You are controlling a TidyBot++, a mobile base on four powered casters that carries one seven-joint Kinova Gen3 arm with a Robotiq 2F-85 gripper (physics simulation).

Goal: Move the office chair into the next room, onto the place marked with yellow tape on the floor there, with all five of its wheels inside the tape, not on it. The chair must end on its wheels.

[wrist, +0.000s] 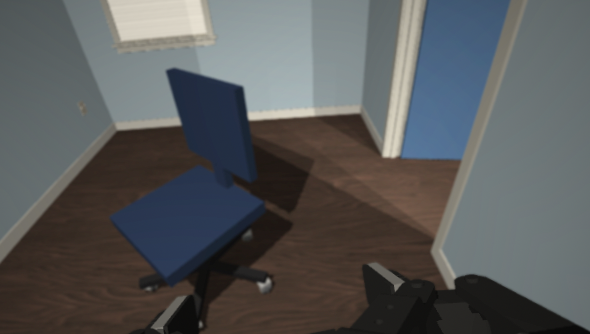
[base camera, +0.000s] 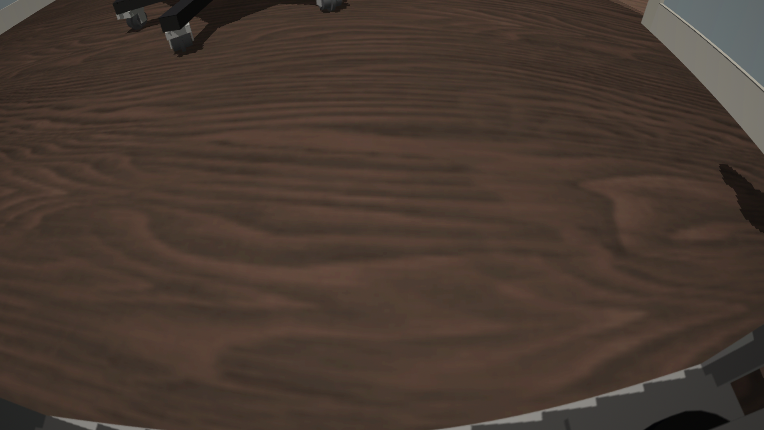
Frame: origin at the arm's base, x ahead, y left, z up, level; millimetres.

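Seen in the pictures: gripper, fingertip midpoint: (wrist: 282, 299).
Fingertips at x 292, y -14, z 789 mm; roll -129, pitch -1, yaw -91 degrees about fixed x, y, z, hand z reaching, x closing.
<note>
A point is followed by its place in that frame.
The office chair (wrist: 187, 222) @[z 73, x 1121, y 313 mm] (base camera: 180, 20) @[z -308, x 888, y 351 mm] stands upright on its wheels, left of centre in the wrist view. It has a dark blue seat, a blue backrest on the far right side of the seat, and black legs with grey wheels. In the base camera view parts of its legs and several wheels show at the top left. My gripper (wrist: 282, 299) @[z 789, x 292, y -14 mm] is open and empty, its two fingers wide apart at the bottom of the wrist view, nearer than the chair and apart from it. The yellow tape does not show in either view.
A doorway with a white door frame (wrist: 403, 85) @[z 193, x 1976, y -1044 mm] stands at the back right, with a blue surface (wrist: 457, 85) @[z 204, x 1854, y -1370 mm] beyond it. A near wall (wrist: 530, 165) @[z 392, x 778, y -821 mm] (base camera: 727, 37) @[z -276, x 744, y -817 mm] runs along the right. A window (wrist: 159, 20) @[z 591, x 3049, y 648 mm] is in the back wall (wrist: 280, 60) @[z 176, x 2919, y -334 mm]. Another wall (wrist: 35, 100) @[z 256, x 2407, y 1504 mm] stands left.
</note>
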